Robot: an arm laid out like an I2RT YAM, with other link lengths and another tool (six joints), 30 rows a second.
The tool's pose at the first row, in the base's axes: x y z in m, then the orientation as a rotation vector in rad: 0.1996 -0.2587 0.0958 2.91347 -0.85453 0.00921
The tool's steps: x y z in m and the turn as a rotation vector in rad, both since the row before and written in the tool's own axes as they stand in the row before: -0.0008 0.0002 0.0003 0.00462 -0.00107 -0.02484; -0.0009 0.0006 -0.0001 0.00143 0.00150 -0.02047; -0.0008 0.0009 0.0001 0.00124 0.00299 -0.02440; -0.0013 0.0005 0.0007 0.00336 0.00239 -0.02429; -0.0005 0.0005 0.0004 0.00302 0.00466 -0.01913; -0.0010 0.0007 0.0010 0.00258 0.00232 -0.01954; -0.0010 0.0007 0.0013 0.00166 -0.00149 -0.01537; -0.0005 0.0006 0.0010 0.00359 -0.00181 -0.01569; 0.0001 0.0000 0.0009 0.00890 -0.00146 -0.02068; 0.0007 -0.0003 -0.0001 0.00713 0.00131 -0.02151; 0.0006 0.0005 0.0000 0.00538 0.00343 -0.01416; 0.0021 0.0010 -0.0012 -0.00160 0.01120 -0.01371; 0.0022 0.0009 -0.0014 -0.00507 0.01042 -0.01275
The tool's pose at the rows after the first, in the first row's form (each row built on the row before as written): 0.1988 -0.2585 0.0955 2.92837 -0.81950 0.00765; 0.1977 -0.2585 0.0956 2.93753 -0.78959 0.00887; 0.1966 -0.2589 0.0956 2.94734 -0.75354 0.01190; 0.1952 -0.2588 0.0949 2.95882 -0.71805 0.01486; 0.1945 -0.2591 0.0945 2.96731 -0.68971 0.02144; 0.1933 -0.2594 0.0935 2.97575 -0.66086 0.02437; 0.1921 -0.2597 0.0922 2.98253 -0.63841 0.02162; 0.1914 -0.2601 0.0912 2.99116 -0.61579 0.01899; 0.1915 -0.2602 0.0903 3.00611 -0.58643 0.01821; 0.1923 -0.2602 0.0904 3.01878 -0.55505 0.02101; 0.1927 -0.2609 0.0905 3.02715 -0.53417 0.02693; 0.1943 -0.2625 0.0918 3.02706 -0.51226 0.04269; 0.1961 -0.2640 0.0933 3.02328 -0.49144 0.05634
